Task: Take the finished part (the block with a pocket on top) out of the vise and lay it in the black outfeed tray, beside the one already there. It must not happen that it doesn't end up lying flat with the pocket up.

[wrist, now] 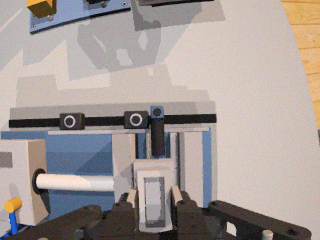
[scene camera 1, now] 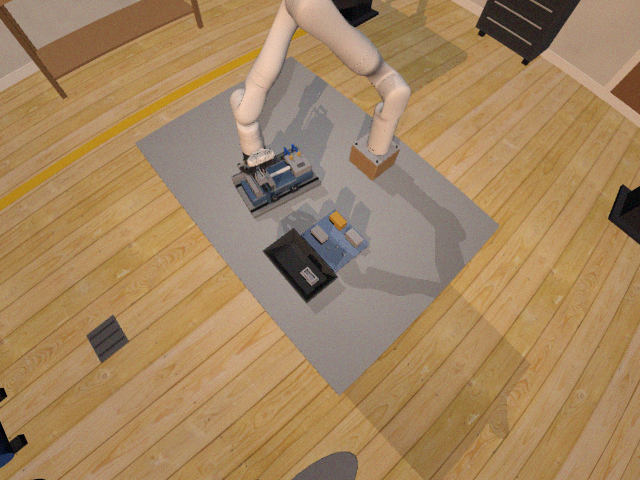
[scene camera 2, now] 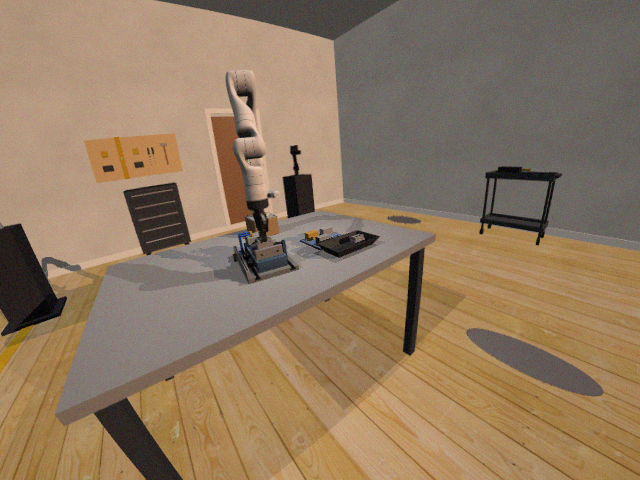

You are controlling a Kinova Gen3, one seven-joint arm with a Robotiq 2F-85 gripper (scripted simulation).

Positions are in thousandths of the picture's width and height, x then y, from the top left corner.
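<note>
There's a screw rod (wrist: 320, 765) showing in the wrist view, and you'd also see the gripper (wrist: 483, 823) there.
</note>
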